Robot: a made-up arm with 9 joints. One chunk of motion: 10 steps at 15 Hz.
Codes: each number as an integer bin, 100 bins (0 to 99) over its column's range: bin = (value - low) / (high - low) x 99, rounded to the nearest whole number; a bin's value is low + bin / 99 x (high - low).
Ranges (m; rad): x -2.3..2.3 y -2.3..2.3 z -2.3..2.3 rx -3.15..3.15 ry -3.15..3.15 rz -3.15..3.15
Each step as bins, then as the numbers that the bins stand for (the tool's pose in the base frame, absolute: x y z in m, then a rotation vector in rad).
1 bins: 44 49 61 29 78 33
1 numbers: -0.2556 -0.0232 0.5343 -1.3045 1.8136 -1.0500
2 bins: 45 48 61 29 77 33
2 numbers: -0.2091 -0.0697 0.5343 -1.3045 1.7500 -1.0500
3 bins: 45 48 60 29 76 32
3 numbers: -0.2091 -0.0697 0.4879 -1.3045 1.6864 -1.1136
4 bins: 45 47 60 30 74 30
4 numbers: -0.2091 -0.1162 0.4879 -1.2409 1.5591 -1.2409
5 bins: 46 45 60 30 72 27
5 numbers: -0.1626 -0.2091 0.4879 -1.2409 1.4318 -1.4318
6 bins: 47 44 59 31 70 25
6 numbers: -0.1162 -0.2556 0.4414 -1.1773 1.3045 -1.5591
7 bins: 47 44 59 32 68 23
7 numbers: -0.1162 -0.2556 0.4414 -1.1136 1.1773 -1.6864
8 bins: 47 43 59 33 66 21
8 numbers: -0.1162 -0.3020 0.4414 -1.0500 1.0500 -1.8136
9 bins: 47 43 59 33 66 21
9 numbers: -0.1162 -0.3020 0.4414 -1.0500 1.0500 -1.8136
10 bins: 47 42 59 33 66 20
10 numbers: -0.1162 -0.3485 0.4414 -1.0500 1.0500 -1.8773
